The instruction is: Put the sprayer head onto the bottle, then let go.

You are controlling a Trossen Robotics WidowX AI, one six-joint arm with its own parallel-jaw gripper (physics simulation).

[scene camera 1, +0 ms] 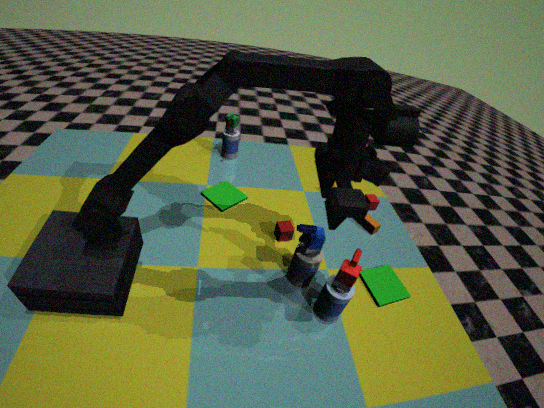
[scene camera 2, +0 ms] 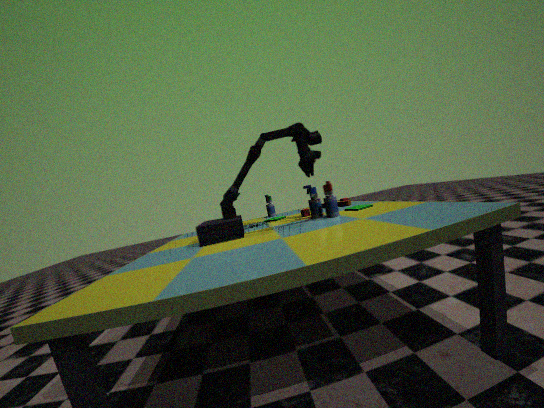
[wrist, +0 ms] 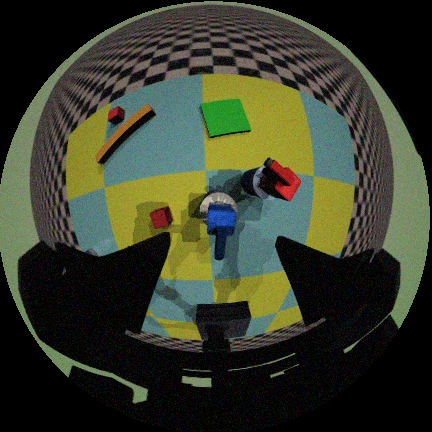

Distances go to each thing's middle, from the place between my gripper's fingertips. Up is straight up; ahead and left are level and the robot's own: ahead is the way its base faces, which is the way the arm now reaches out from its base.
Now: the blue bottle (scene camera 1: 302,270) 160 mm below my hand and 10 mm behind it.
